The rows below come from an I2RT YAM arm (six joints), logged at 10 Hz.
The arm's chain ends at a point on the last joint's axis. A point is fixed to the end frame.
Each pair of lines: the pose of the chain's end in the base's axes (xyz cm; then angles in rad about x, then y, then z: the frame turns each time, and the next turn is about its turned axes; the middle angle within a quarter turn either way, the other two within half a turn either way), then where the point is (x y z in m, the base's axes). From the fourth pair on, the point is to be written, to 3 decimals.
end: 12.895, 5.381, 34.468, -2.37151, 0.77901, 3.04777
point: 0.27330 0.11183 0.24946
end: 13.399, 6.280, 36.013, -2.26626, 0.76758, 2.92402
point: 0.27913 0.13245 0.27439
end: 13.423, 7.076, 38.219, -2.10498, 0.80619, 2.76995
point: 0.28546 0.14898 0.31677
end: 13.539, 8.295, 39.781, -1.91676, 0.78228, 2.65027
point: 0.285 0.176 0.351
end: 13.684, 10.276, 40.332, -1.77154, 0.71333, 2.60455
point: 0.280 0.211 0.370
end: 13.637, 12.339, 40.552, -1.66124, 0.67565, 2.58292
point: 0.275 0.240 0.385
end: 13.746, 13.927, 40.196, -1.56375, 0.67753, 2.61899
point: 0.276 0.257 0.391
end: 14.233, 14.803, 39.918, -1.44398, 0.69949, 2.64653
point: 0.283 0.264 0.401
